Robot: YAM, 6 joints.
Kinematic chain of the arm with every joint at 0, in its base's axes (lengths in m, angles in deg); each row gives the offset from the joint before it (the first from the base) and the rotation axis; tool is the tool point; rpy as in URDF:
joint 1: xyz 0 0 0.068 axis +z
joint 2: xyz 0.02 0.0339 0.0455 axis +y
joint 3: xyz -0.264 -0.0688 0 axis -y
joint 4: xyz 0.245 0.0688 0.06 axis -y
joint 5: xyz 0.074 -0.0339 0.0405 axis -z
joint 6: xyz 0.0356 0 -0.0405 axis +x
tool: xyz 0 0 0 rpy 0 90 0
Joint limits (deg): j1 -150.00..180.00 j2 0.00..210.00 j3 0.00..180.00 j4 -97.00..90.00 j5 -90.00..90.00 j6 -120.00..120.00
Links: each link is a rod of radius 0.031 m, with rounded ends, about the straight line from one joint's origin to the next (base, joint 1, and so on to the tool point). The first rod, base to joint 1, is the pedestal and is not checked.
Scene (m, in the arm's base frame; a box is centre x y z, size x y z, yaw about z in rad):
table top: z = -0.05
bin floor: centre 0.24 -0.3 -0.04 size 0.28 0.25 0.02 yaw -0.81
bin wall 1: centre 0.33 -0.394 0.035 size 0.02 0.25 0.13 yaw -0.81
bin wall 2: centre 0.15 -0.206 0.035 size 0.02 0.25 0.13 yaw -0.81
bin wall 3: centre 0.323 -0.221 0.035 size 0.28 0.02 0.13 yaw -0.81
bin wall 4: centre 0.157 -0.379 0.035 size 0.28 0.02 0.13 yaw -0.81
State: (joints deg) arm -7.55 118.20 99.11 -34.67 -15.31 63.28
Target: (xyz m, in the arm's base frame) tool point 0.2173 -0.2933 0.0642
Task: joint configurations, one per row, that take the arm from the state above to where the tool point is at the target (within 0.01 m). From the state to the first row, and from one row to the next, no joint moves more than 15 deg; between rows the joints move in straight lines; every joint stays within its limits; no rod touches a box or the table.
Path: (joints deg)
1: -22.03 103.28 94.68 -35.99 -6.73 67.51
2: -36.52 88.35 90.24 -37.31 1.86 71.75
3: -42.51 100.92 85.03 -39.49 -2.31 68.93
4: -48.50 113.49 79.83 -41.67 -6.47 66.10
5: -54.50 126.06 74.62 -43.85 -10.63 63.28

